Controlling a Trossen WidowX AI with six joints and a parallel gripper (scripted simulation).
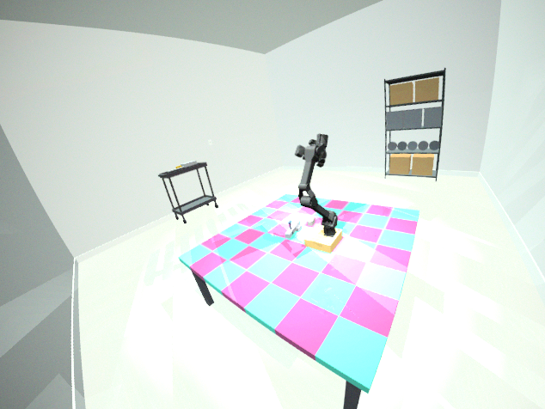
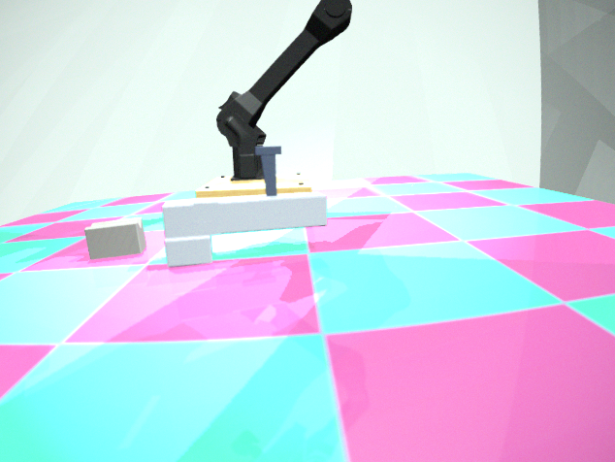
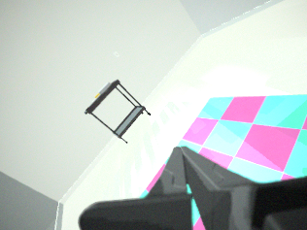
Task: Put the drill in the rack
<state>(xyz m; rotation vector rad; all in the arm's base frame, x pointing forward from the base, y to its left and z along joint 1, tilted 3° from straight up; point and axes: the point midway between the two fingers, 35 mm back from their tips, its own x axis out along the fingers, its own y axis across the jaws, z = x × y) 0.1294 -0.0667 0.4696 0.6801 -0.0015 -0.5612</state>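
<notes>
My gripper tip is 440 mm above the blue t-shaped key, 100 mm to the right of it and 100 mm short of it. Also, from my gripper tip: drill 480 mm below, 110 mm ahead, 50 mm to the left; then small grey block 510 mm below, 110 mm to the right, 60 mm ahead; then white housing block 490 mm below, 100 mm ahead, 70 mm to the left.
</notes>
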